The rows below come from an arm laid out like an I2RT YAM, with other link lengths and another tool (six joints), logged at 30 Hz.
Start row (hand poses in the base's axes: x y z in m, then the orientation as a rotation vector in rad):
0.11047, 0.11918, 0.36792, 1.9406, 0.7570, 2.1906
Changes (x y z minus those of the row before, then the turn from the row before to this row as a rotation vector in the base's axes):
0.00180, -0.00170, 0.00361, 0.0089, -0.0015, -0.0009
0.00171, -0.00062, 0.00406, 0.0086, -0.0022, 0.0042
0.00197, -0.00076, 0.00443, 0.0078, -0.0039, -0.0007
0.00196, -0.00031, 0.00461, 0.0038, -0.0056, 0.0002
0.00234, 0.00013, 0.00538, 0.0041, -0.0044, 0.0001
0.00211, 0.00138, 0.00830, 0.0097, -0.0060, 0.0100
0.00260, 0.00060, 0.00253, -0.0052, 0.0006, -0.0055
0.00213, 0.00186, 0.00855, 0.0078, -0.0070, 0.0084
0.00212, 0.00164, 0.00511, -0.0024, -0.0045, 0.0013
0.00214, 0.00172, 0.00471, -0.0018, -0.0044, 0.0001
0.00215, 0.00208, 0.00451, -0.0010, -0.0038, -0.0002
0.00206, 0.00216, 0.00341, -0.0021, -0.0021, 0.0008
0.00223, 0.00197, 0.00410, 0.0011, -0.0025, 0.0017
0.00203, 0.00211, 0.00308, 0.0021, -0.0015, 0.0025
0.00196, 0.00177, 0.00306, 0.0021, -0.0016, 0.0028
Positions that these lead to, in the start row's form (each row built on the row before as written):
0.11227, 0.11748, 0.37153, 1.9428, 0.7473, 2.1984
0.11398, 0.11686, 0.37559, 1.9442, 0.7435, 2.2094
0.11595, 0.11610, 0.38002, 1.9428, 0.7347, 2.2184
0.11791, 0.11579, 0.38463, 1.9375, 0.7305, 2.2261
0.12025, 0.11592, 0.39001, 1.9338, 0.7260, 2.2330
0.12236, 0.11730, 0.39831, 1.9312, 0.7270, 2.2513
0.12496, 0.11790, 0.40084, 1.9293, 0.7260, 2.2435
0.12709, 0.11976, 0.40939, 1.9245, 0.7269, 2.2602
0.12921, 0.12140, 0.41450, 1.9178, 0.7302, 2.2626
0.13135, 0.12312, 0.41921, 1.9114, 0.7316, 2.2647
0.13350, 0.12520, 0.42372, 1.9061, 0.7319, 2.2668
0.13556, 0.12736, 0.42713, 1.9026, 0.7346, 2.2672
0.13779, 0.12933, 0.43123, 1.9000, 0.7351, 2.2710
0.13982, 0.13144, 0.43431, 1.8991, 0.7356, 2.2753
0.14178, 0.13321, 0.43737, 1.8981, 0.7364, 2.2799

